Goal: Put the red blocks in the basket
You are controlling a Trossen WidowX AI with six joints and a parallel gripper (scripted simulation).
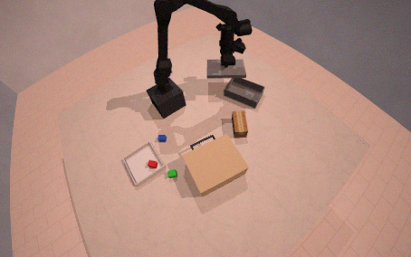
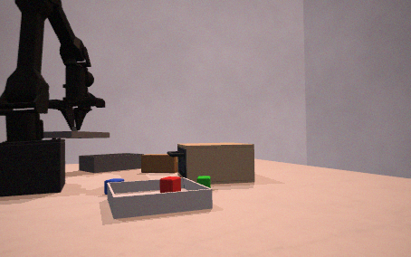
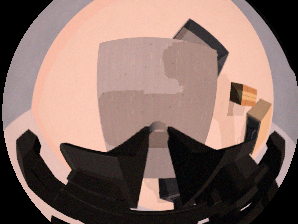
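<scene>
The small brown box lies 24 cm ahead of my hand, 15 cm to the right of it and 13 cm below it. Round my hand: blue block 5 cm ahead, 45 cm to the right, 16 cm below; drawer 29 cm ahead, 36 cm to the right, 13 cm below; grey flat piece 4 cm below.
</scene>
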